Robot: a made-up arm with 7 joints.
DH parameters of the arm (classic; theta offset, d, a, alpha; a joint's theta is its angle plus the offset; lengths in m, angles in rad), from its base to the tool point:
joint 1: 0 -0.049 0.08 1.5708
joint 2: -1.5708 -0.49 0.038 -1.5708
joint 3: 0 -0.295 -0.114 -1.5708
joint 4: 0 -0.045 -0.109 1.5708
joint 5: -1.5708 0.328 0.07 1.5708
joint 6: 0.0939 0 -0.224 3.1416
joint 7: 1.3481 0 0.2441 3.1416
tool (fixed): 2.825 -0.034 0 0
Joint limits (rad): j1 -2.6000..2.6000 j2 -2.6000..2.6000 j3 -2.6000..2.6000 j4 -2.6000..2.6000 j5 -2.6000..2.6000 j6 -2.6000..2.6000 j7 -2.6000..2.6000
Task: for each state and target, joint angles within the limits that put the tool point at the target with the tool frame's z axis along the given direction. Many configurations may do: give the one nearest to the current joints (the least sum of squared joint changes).
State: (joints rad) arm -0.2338 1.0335 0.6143 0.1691 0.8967 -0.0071 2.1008
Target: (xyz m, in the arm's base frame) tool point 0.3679 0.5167 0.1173 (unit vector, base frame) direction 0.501 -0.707 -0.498
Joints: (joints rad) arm -0.0728 0.6331 0.8978 1.1368 1.4050 0.0461 2.2661
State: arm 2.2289 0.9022 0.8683 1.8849 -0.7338 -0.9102 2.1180
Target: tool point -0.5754 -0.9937 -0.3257 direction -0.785 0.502 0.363
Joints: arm 2.5706 0.3258 1.4297 1.5663 -0.0455 -1.4526 2.0796
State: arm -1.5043 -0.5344 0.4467 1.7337 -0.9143 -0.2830 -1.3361
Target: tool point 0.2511 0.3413 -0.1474 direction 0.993 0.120 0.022
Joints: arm -0.8629 -0.4995 0.2481 1.4211 -1.0685 -0.2100 -1.0203
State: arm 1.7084 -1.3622 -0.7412 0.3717 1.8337 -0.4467 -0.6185
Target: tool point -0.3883 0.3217 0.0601 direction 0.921 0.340 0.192
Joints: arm 0.9561 -1.3799 -1.0143 0.8061 1.6194 -0.1157 -0.7554
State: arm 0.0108 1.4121 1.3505 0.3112 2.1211 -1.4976 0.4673
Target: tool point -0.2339 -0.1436 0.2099 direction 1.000 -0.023 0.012
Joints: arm 0.4214 1.3846 0.7812 -0.5023 1.9516 -1.5650 0.9556
